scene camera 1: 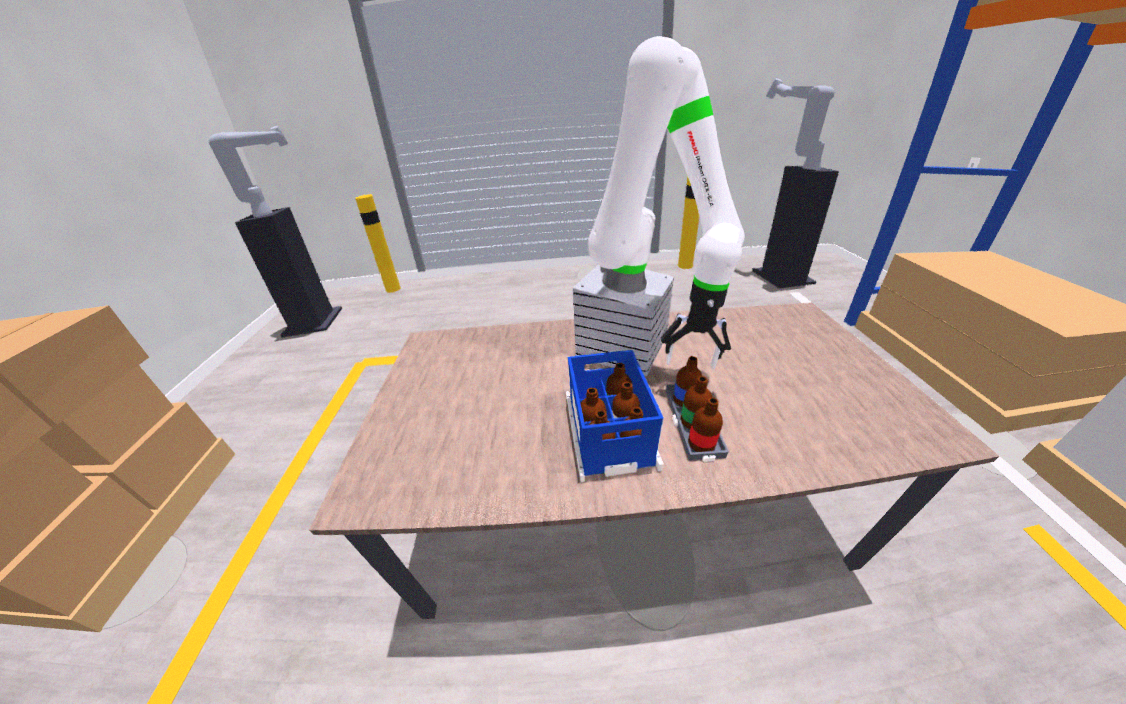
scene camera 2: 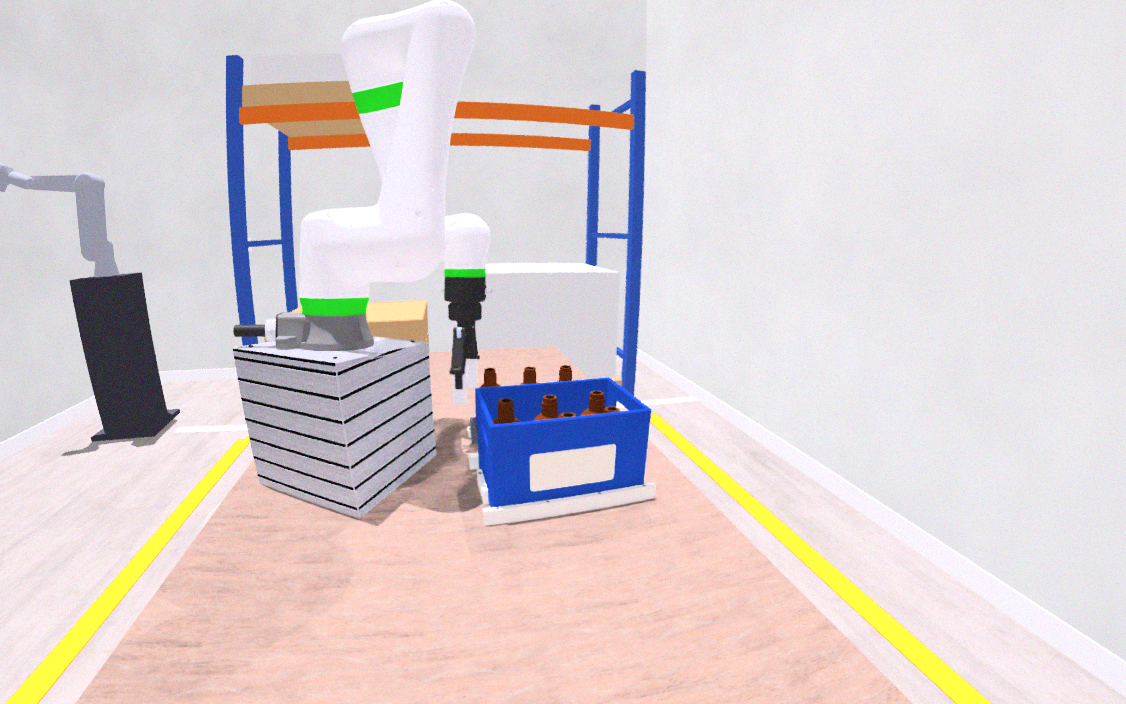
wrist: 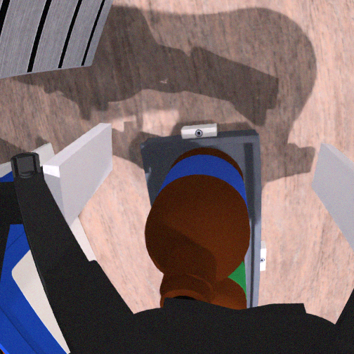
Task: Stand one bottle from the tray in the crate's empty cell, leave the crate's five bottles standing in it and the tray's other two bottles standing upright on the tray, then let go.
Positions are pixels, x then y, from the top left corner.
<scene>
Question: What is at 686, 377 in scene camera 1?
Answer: A blue-labelled bottle.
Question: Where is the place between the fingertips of the gripper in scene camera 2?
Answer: At 465, 394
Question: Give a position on a red-labelled bottle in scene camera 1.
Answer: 707, 422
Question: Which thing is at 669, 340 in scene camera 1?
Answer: The gripper.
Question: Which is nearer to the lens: the blue-labelled bottle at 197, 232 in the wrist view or the green-labelled bottle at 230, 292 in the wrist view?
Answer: The blue-labelled bottle.
</scene>
